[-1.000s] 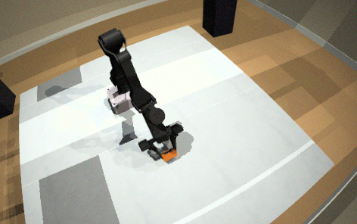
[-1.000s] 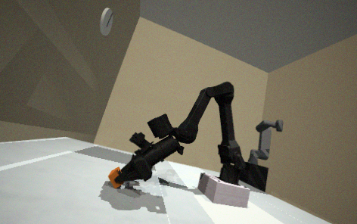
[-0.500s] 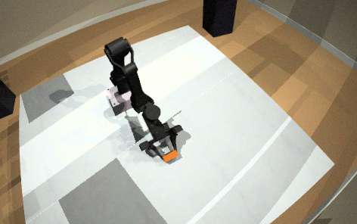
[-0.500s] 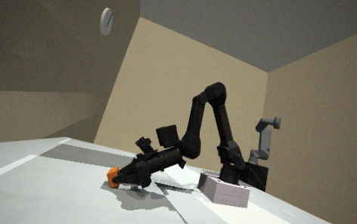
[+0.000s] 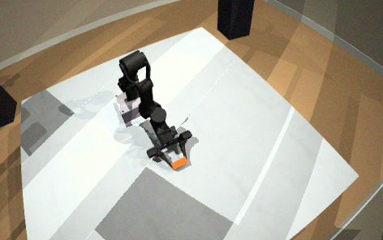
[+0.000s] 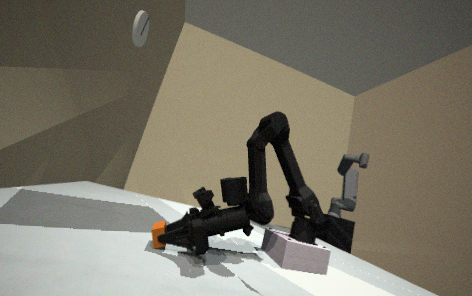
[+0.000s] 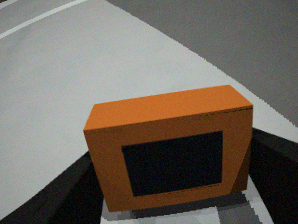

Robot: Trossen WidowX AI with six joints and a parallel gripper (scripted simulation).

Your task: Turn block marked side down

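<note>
The orange block lies 10 mm behind my gripper tip.
</note>
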